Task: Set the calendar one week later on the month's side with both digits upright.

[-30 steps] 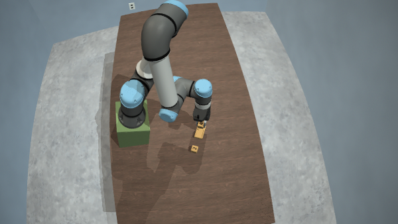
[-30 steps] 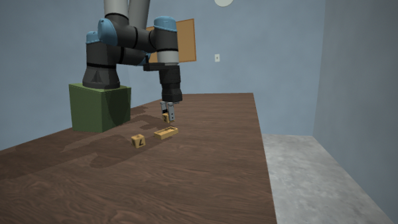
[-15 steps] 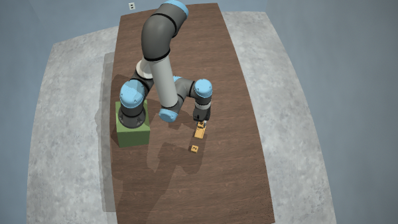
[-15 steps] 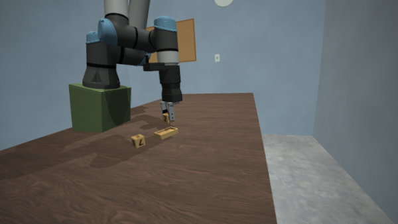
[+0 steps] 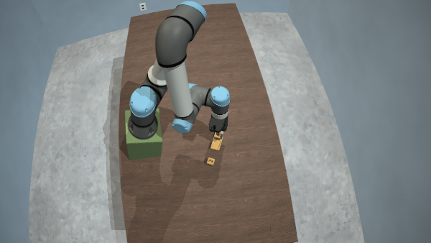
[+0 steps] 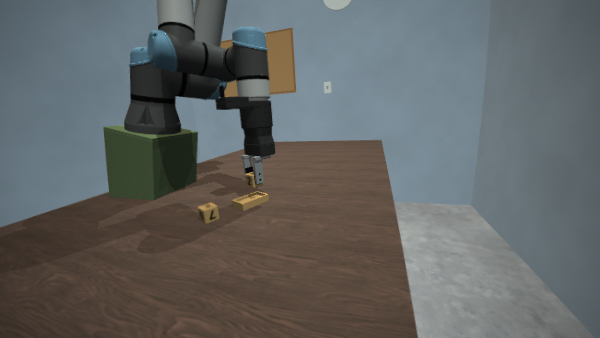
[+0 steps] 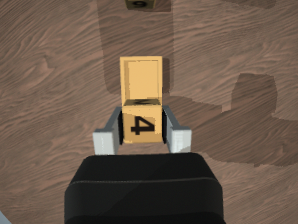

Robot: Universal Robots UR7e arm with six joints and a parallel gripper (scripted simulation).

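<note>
Now: the wooden calendar tray 60 mm below my hand and 20 mm to the right of it. Also, from my hand: wooden cube 10 mm below.
</note>
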